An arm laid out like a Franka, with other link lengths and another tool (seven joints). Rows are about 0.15 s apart.
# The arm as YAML. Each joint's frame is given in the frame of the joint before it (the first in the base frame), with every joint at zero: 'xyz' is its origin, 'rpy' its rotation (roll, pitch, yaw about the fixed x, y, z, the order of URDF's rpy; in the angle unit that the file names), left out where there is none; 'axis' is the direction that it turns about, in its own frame. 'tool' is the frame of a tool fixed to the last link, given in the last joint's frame.
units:
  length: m
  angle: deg
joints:
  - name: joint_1
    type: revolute
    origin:
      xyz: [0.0, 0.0, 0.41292]
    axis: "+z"
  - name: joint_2
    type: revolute
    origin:
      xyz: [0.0, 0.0, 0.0]
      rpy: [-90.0, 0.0, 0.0]
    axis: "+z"
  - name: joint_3
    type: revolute
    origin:
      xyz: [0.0, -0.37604, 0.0]
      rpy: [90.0, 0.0, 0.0]
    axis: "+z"
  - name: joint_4
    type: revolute
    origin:
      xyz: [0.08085, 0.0, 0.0]
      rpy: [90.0, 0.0, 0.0]
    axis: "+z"
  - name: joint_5
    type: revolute
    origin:
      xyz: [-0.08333, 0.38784, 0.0]
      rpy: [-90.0, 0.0, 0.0]
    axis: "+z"
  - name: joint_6
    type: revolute
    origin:
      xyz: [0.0, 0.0, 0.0]
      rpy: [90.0, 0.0, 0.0]
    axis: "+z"
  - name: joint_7
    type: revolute
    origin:
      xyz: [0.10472, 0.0, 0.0]
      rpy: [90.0, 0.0, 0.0]
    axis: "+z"
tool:
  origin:
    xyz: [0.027, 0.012, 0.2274]
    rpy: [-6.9, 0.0, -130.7]
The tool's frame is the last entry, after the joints.
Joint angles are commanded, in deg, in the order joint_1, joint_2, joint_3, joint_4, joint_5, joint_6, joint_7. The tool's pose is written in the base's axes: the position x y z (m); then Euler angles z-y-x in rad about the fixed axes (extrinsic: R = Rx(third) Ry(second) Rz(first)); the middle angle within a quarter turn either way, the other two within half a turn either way. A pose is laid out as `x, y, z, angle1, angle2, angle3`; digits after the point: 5 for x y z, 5 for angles.
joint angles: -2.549 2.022 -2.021 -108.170 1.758 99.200 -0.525
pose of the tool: 0.57054, -0.05103, 0.48162, -2.18848, -0.09082, -3.02574
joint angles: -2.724 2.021 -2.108 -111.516 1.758 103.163 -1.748
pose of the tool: 0.56930, -0.05337, 0.45971, -2.20423, -0.08098, -3.02493
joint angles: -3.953 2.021 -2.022 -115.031 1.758 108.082 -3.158
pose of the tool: 0.56889, -0.06464, 0.43825, -2.20913, -0.05605, -3.02459
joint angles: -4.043 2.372 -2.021 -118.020 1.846 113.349 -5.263
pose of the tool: 0.57306, -0.06531, 0.41883, -2.24462, -0.02503, -3.02483
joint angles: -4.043 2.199 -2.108 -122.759 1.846 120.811 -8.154
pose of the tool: 0.57333, -0.06577, 0.39508, -2.29550, 0.02127, -3.02777
